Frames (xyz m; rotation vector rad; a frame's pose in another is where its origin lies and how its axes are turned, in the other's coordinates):
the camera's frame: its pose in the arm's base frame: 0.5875 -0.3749 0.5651 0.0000 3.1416 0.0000
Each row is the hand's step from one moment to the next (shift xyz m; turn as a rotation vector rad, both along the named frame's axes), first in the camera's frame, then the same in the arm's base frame.
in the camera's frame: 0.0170 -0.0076 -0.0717 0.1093 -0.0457 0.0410
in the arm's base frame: -0.0170 -0.0076 0.0717 -0.1093 -0.0457 -0.0410
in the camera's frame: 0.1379 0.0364 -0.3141 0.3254 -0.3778 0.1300
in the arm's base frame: -0.1379 0.0364 0.3141 -0.3254 -0.3778 -0.1300
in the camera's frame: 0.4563 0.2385 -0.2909 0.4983 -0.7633 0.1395
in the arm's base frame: -0.4563 0.2385 0.2909 -0.4983 -0.7633 -0.1395
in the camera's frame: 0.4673 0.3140 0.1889 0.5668 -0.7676 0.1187
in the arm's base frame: -0.4673 0.3140 -0.1889 -0.5668 -0.7676 -0.1187
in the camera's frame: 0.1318 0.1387 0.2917 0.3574 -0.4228 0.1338
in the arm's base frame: -0.1318 0.1387 -0.2917 -0.3574 -0.4228 -0.1338
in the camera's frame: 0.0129 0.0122 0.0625 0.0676 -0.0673 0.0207
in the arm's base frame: -0.0129 0.0122 -0.0625 -0.0676 -0.0673 -0.0207
